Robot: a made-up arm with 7 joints. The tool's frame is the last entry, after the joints.
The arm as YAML. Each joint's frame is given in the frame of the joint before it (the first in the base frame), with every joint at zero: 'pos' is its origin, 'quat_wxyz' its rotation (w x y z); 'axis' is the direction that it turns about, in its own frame. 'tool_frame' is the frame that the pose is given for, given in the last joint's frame.
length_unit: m
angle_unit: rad
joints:
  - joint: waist
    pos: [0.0, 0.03, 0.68]
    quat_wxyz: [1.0, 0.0, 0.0, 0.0]
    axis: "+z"
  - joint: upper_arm
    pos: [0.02, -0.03, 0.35]
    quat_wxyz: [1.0, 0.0, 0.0, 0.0]
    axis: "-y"
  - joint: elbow
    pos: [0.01, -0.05, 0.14]
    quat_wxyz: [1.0, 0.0, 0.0, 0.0]
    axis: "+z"
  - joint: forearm
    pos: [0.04, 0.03, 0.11]
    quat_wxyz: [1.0, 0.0, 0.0, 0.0]
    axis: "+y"
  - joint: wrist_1
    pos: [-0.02, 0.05, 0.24]
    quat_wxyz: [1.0, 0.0, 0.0, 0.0]
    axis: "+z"
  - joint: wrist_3
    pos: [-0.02, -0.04, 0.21]
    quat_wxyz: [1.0, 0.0, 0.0, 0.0]
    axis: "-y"
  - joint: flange
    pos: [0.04, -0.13, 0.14]
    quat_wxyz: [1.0, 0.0, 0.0, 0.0]
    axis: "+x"
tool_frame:
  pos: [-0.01, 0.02, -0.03]
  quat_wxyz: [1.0, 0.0, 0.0, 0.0]
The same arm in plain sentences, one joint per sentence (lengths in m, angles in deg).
The arm has seven revolute joints in a row. What follows holds with every joint at zero, and every direction is one of the base frame's.
Joint 1 lies 0.03 m along +y and 0.68 m along +z from the base frame's origin and turns about +z.
Joint 2 lies 0.02 m along +x and 0.03 m along -y and 0.35 m along +z from joint 1 and turns about -y.
Joint 3 lies 0.01 m along +x and 0.05 m along -y and 0.14 m along +z from joint 2 and turns about +z.
Joint 4 lies 0.04 m along +x and 0.03 m along +y and 0.11 m along +z from joint 3 and turns about +y.
Joint 5 lies 0.02 m along -x and 0.05 m along +y and 0.24 m along +z from joint 4 and turns about +z.
Joint 6 lies 0.02 m along -x and 0.04 m along -y and 0.21 m along +z from joint 5 and turns about -y.
Joint 7 lies 0.04 m along +x and 0.13 m along -y and 0.14 m along +z from joint 6 and turns about +x.
The tool frame, which is the frame that the pose is given for, lies 0.01 m along -x and 0.02 m along +y and 0.03 m along -z from joint 7; its axes are parallel to the base frame's.

